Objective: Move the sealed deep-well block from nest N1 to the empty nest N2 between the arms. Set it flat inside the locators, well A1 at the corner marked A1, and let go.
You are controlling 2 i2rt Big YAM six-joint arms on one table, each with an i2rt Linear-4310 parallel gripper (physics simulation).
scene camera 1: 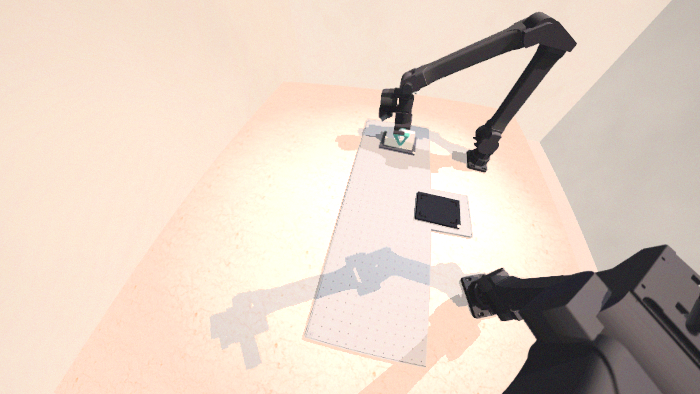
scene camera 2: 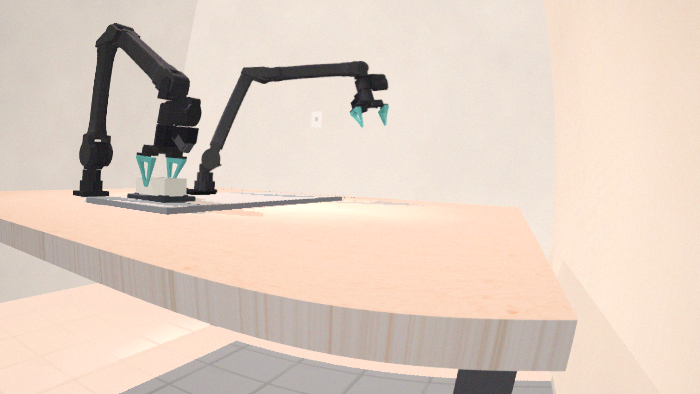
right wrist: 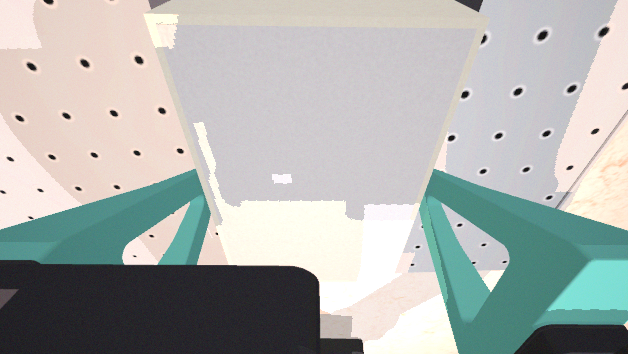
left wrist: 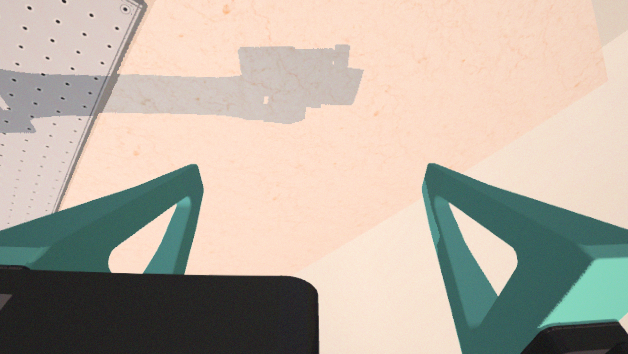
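Where they show: left gripper, between the fingertips: (scene camera 2: 374,126) (left wrist: 312,176); right gripper, between the fingertips: (scene camera 1: 401,138) (right wrist: 315,177); left arm's base, origin of its link: (scene camera 1: 478,295); right arm's base, origin of its link: (scene camera 1: 475,161) (scene camera 2: 90,195).
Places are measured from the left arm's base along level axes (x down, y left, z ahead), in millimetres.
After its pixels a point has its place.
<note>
The sealed deep-well block (scene camera 2: 161,186) {x -47, y -728, z 131 mm} is a cream box with a grey sealed top. It sits in its dark nest N1 (scene camera 1: 398,142) at the far end of the perforated plate. My right gripper (scene camera 2: 161,169) is open, with its teal fingers down on either side of the block's top (right wrist: 307,114) {x -67, y -683, z 135 mm}. The empty dark nest N2 (scene camera 1: 437,209) {x -25, y -298, z 48 mm} lies on a white pad at the plate's edge, between the arms. My left gripper (scene camera 2: 369,115) {x -280, y 125, z 630 mm} is open and empty, high above the bare table off the plate; its wrist view shows the fingers (left wrist: 311,211) {x -280, y 125, z 630 mm} spread wide.
The long white perforated plate (scene camera 1: 379,245) {x -13, y -194, z 282 mm} runs down the table's middle. The right arm's base (scene camera 1: 477,159) {x -45, y -509, z -216 mm} stands beside nest N1. The left arm's base (scene camera 1: 602,318) {x -488, y 28, z 229 mm} fills the near right corner. The table edge (scene camera 2: 342,323) {x 13, y -1383, z 573 mm} is curved.
</note>
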